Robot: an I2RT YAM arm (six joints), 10 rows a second.
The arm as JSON. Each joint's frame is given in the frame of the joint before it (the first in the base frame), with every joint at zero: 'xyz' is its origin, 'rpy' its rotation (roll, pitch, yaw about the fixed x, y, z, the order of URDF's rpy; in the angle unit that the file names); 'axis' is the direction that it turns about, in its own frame. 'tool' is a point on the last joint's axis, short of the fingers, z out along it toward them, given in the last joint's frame.
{
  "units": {
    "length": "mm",
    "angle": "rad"
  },
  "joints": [
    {
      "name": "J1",
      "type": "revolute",
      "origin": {
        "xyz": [
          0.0,
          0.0,
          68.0
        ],
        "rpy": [
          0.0,
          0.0,
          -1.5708
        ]
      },
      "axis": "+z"
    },
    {
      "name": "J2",
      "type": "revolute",
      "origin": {
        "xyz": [
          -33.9,
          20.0,
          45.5
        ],
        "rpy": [
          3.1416,
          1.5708,
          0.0
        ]
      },
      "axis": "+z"
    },
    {
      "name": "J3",
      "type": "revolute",
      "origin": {
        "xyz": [
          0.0,
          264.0,
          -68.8
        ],
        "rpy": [
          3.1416,
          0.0,
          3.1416
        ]
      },
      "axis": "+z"
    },
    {
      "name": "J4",
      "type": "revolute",
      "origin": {
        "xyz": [
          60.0,
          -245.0,
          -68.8
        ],
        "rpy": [
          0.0,
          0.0,
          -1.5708
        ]
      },
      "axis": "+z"
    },
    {
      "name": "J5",
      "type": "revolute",
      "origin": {
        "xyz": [
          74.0,
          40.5,
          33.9
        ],
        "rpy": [
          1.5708,
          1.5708,
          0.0
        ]
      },
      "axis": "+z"
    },
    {
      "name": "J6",
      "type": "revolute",
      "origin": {
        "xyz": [
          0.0,
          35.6,
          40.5
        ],
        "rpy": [
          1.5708,
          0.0,
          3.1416
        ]
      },
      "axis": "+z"
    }
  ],
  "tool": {
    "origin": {
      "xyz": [
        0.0,
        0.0,
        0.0
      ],
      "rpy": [
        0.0,
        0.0,
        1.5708
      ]
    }
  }
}
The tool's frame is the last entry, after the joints.
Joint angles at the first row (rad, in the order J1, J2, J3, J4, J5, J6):
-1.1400 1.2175 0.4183 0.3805 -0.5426 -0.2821
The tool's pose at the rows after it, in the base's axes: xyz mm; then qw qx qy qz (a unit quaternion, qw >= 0):
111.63, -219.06, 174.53, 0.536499, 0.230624, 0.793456, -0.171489
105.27, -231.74, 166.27, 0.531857, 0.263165, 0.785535, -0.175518
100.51, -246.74, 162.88, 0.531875, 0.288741, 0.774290, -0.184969
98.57, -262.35, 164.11, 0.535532, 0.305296, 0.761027, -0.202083
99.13, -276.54, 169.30, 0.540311, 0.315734, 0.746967, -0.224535
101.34, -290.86, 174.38, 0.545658, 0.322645, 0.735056, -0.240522
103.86, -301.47, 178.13, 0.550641, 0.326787, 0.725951, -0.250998
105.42, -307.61, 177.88, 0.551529, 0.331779, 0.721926, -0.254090
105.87, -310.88, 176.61, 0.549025, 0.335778, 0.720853, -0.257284
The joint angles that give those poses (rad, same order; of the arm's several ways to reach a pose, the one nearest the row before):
-1.1736 1.2877 0.4206 0.4278 -0.5365 -0.2623
-1.2148 1.3590 0.4309 0.4824 -0.5270 -0.2314
-1.2499 1.4273 0.4595 0.5339 -0.5155 -0.2024
-1.2716 1.4857 0.4996 0.5839 -0.4938 -0.1783
-1.2804 1.5272 0.5438 0.6239 -0.4598 -0.1593
-1.2842 1.5703 0.5945 0.6518 -0.4347 -0.1421
-1.2842 1.6031 0.6338 0.6723 -0.4167 -0.1280
-1.2838 1.6280 0.6552 0.6830 -0.4057 -0.1181
-1.2842 1.6428 0.6655 0.6865 -0.3946 -0.1169

